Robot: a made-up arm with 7 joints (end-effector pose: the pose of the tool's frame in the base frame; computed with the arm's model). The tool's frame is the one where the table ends. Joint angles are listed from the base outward.
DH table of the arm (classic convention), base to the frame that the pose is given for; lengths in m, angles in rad. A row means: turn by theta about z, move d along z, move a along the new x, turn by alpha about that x. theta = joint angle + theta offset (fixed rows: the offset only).
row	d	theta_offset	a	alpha
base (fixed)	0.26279	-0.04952	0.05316	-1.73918
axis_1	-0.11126	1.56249	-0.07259	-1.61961
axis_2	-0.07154	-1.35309	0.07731	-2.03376
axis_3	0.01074	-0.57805	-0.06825	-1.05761
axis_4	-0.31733	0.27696	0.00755	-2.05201
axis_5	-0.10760	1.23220	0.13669	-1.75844
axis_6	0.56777	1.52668	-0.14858	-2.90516
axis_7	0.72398	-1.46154	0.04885	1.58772
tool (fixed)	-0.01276	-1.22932	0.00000	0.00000
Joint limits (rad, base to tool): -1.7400..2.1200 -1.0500..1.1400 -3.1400..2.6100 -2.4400..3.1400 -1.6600..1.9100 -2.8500..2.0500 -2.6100..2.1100
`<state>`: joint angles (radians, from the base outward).
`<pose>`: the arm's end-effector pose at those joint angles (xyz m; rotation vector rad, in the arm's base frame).
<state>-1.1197 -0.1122 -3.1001 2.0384 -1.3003 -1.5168 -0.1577</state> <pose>-0.0991 -0.0758 0.3846 0.8882 -0.2935 2.9072</pose>
Working (the frame after each row of the table, in the pose's form):
after base (fixed): 0.0531 -0.0026 0.2628 -1.7388 0.0431 -0.0364
after axis_1: -0.0176 -0.1037 0.3121 2.8646 -0.1097 -0.6554
after axis_2: 0.0231 -0.0168 0.3555 1.0565 1.2166 0.9428
after axis_3: 0.0412 0.0292 0.3073 1.9293 -1.7669 1.2818
after axis_4: -0.1022 0.2461 0.4894 -0.3847 1.6892 1.4403
after axis_5: -0.2186 0.1843 0.3758 -1.3186 -0.0142 2.5156
after axis_6: -0.5962 0.2193 0.8238 0.4942 2.1637 -0.2503
after axis_7: -0.0922 -0.0785 0.3950 -0.4378 0.5916 -1.9294

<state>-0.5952 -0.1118 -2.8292 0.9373 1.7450 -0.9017 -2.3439</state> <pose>0.0067 0.0711 0.7413 -0.2611 1.5223 0.7918</pose>
Working (the frame after each row of the table, in the pose's form):
after base (fixed): 0.0531 -0.0026 0.2628 -1.7388 0.0431 -0.0364
after axis_1: 0.0070 -0.1001 0.3404 2.6226 -0.1479 -1.3914
after axis_2: 0.0715 -0.0188 0.3582 1.4151 1.5625 0.6333
after axis_3: 0.0764 0.0384 0.3197 1.9848 -1.8631 0.4863
after axis_4: 0.0708 0.1920 0.5974 0.1602 -1.9636 -1.9002
after axis_5: 0.2370 0.1409 0.5912 2.9040 0.5474 -0.0106
after axis_6: 0.1087 0.0728 0.0225 0.0551 -0.0798 -0.2436
after axis_7: 0.0167 0.0789 0.7423 0.7650 1.6049 1.7209

